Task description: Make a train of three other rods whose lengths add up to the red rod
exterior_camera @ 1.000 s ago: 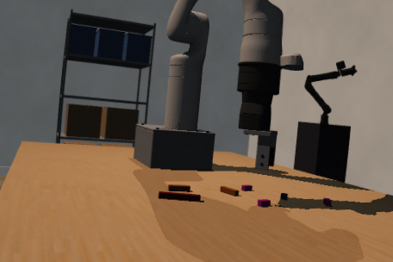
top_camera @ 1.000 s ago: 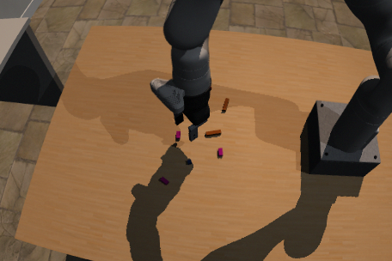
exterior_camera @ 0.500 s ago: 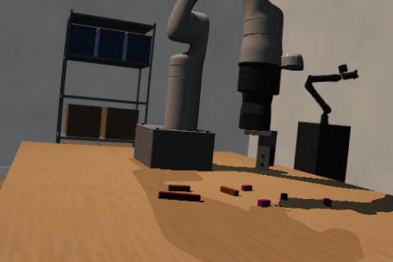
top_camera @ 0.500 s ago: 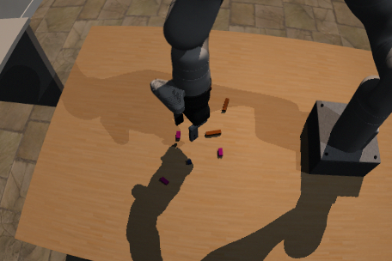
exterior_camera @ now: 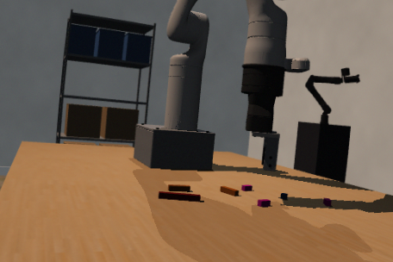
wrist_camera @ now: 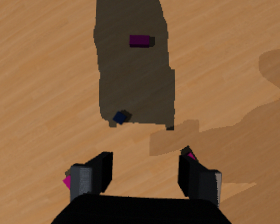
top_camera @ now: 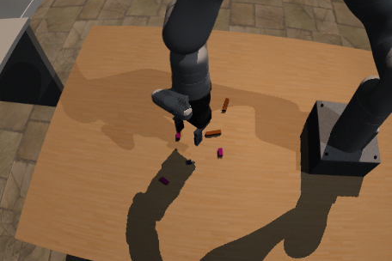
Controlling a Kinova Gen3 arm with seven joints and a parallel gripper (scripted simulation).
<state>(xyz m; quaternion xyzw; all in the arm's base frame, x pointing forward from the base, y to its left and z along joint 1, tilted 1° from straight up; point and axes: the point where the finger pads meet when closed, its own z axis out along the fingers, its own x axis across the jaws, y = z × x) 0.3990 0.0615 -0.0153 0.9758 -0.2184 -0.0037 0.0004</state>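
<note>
Now: the blue rod 70 mm below my hand, 50 mm to the left of it and 10 mm behind it. Also, from my hand: red rod (160 mm to the right, 70 mm below).
</note>
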